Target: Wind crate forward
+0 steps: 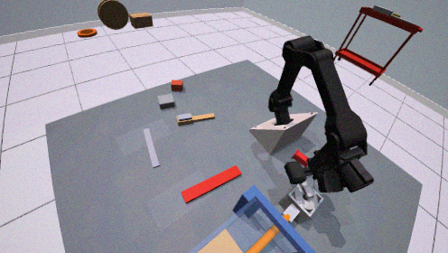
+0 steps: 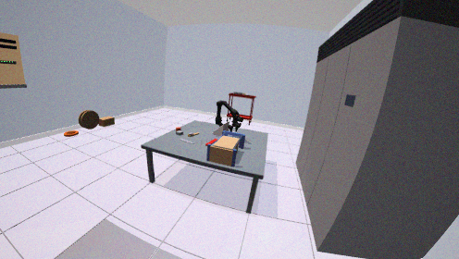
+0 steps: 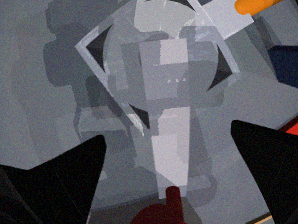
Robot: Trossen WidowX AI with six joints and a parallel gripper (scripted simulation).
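The winch handle lies 1 cm to the right of my gripper tip, 1 cm behind it and 1 cm above it. Also, from my gripper tip: red knob (5 cm to the right, 3 cm behind, 3 cm above); then hand winch (7 cm below, 3 cm to the left, 1 cm ahead); then blue frame (19 cm ahead, 3 cm to the left).
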